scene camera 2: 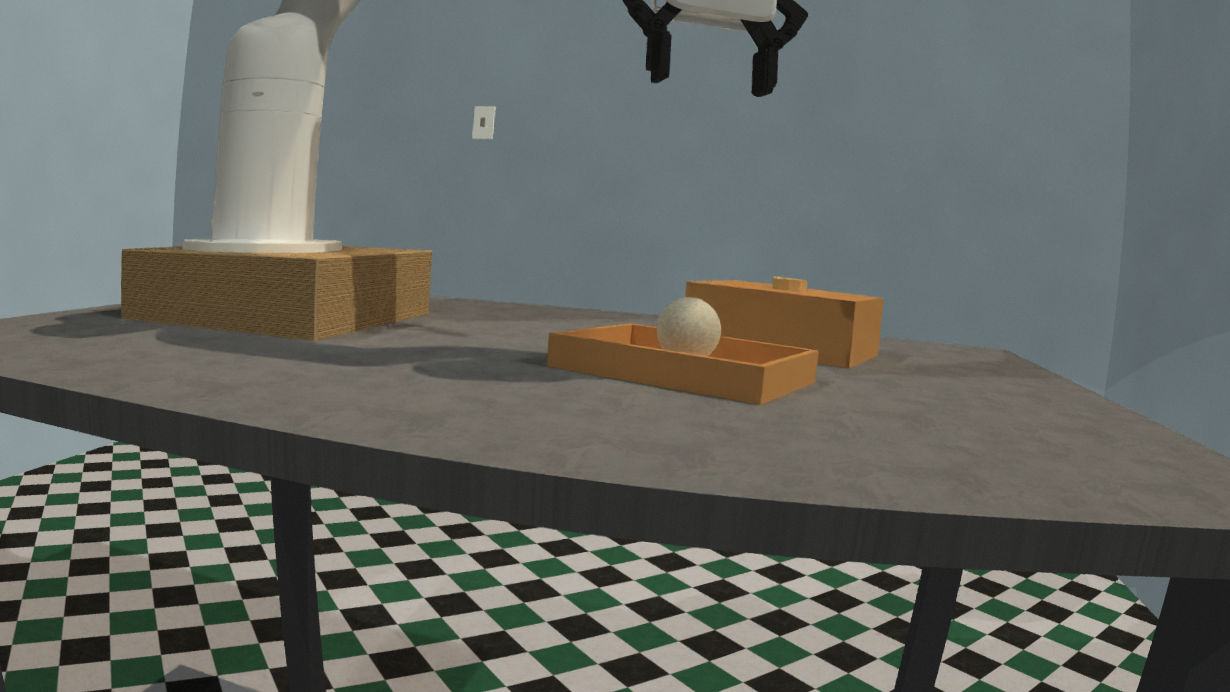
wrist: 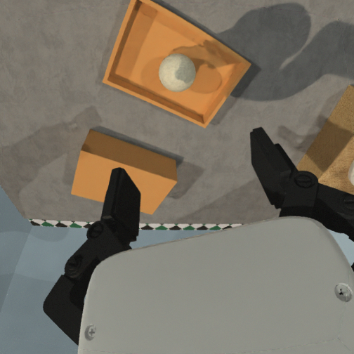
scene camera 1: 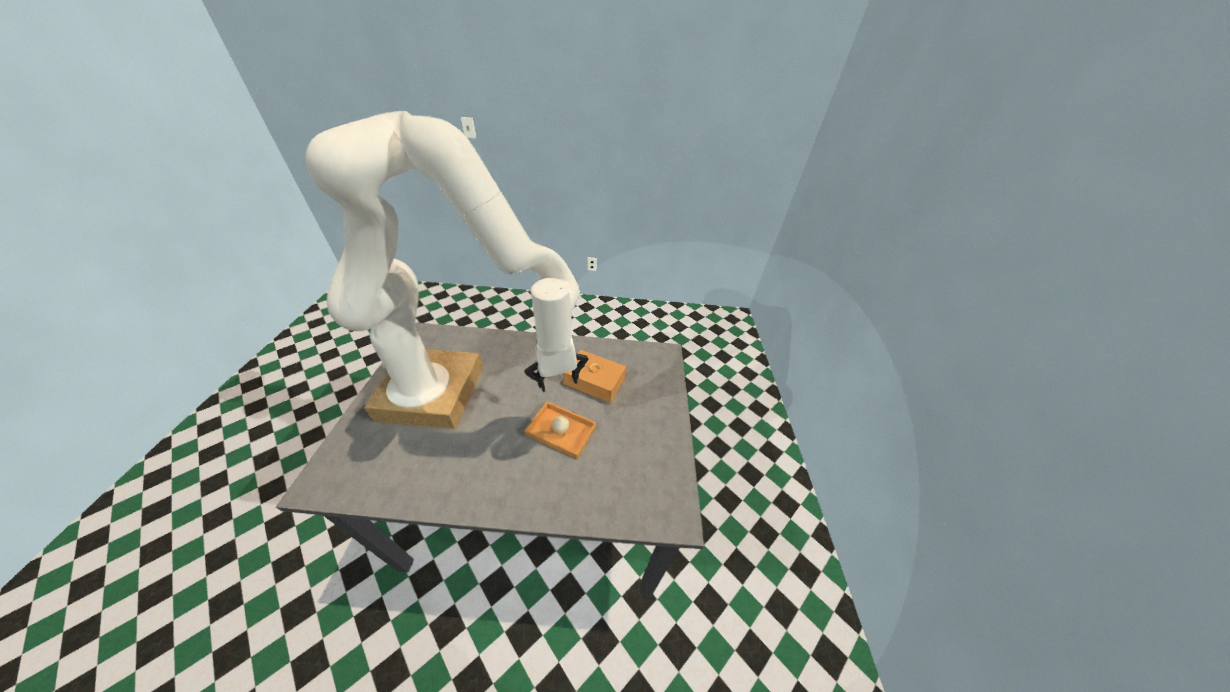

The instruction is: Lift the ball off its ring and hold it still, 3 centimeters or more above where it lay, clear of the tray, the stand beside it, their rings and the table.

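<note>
A pale ball [scene camera 1: 559, 425] [scene camera 2: 688, 327] [wrist: 177, 72] rests inside the shallow orange tray [scene camera 1: 550, 444] [scene camera 2: 653, 371] [wrist: 155, 40]; the ring under it is hidden. The orange stand [scene camera 1: 602, 384] [scene camera 2: 774, 327] [wrist: 155, 185] is a taller block beside the tray, with a small ring [scene camera 1: 594, 367] [scene camera 2: 789, 284] on top; in the wrist view a finger covers part of the stand and its ring does not show. My gripper [scene camera 1: 559, 384] [scene camera 2: 710, 87] [wrist: 188, 163] is open and empty, high above the table and well above the ball, its fingers apart from everything.
The grey table [scene camera 1: 481, 499] [scene camera 2: 430, 413] [wrist: 40, 100] carries the tray and stand. The arm's wood-coloured base block [scene camera 1: 412, 414] [scene camera 2: 215, 292] [wrist: 325, 150] stands at the left in both scene views. The arm's shadow falls beside the tray.
</note>
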